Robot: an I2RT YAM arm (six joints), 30 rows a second.
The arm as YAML. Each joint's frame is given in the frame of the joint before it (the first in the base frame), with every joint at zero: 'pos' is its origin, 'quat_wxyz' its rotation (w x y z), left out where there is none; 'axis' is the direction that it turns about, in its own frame. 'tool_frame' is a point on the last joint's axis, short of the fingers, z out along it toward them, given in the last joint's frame.
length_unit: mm
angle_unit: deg
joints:
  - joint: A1
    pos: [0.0, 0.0, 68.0]
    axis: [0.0, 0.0, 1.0]
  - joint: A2
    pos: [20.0, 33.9, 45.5]
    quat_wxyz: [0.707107, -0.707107, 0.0, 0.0]
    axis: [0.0, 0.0, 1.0]
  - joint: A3
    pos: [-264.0, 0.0, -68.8]
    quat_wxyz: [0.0, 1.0, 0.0, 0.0]
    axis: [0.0, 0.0, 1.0]
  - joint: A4
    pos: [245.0, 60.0, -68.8]
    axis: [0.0, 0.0, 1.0]
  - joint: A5
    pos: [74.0, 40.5, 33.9]
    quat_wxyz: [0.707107, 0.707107, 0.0, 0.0]
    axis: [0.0, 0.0, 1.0]
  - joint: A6
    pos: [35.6, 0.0, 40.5]
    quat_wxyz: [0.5, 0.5, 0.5, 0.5]
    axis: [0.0, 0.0, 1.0]
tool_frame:
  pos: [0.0, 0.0, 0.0]
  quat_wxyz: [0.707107, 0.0, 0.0, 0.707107]
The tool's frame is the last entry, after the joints.
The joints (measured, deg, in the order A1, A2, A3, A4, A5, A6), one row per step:
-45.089 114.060 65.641 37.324 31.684 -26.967
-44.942 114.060 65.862 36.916 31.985 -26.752
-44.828 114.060 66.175 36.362 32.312 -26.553
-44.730 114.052 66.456 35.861 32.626 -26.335
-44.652 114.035 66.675 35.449 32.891 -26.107
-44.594 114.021 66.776 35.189 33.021 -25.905
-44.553 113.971 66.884 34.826 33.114 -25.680
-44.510 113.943 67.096 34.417 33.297 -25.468
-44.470 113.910 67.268 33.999 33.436 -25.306
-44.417 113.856 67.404 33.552 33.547 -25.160
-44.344 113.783 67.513 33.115 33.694 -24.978
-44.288 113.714 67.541 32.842 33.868 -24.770
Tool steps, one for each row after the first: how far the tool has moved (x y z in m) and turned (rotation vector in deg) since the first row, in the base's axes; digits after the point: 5 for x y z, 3 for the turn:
0.00099 0.00037 0.00049 0.137 -0.033 -0.184
0.00192 0.00043 0.00122 0.304 -0.009 -0.424
0.00271 0.00047 0.00193 0.454 -0.024 -0.670
0.00331 0.00053 0.00253 0.586 -0.080 -0.891
0.00367 0.00070 0.00273 0.710 -0.152 -0.995
0.00391 0.00084 0.00305 0.885 -0.208 -1.084
0.00433 0.00076 0.00370 1.018 -0.265 -1.258
0.00466 0.00076 0.00415 1.177 -0.247 -1.383
0.00498 0.00094 0.00451 1.367 -0.186 -1.467
0.00532 0.00129 0.00489 1.556 -0.154 -1.572
0.00543 0.00165 0.00508 1.691 -0.201 -1.724

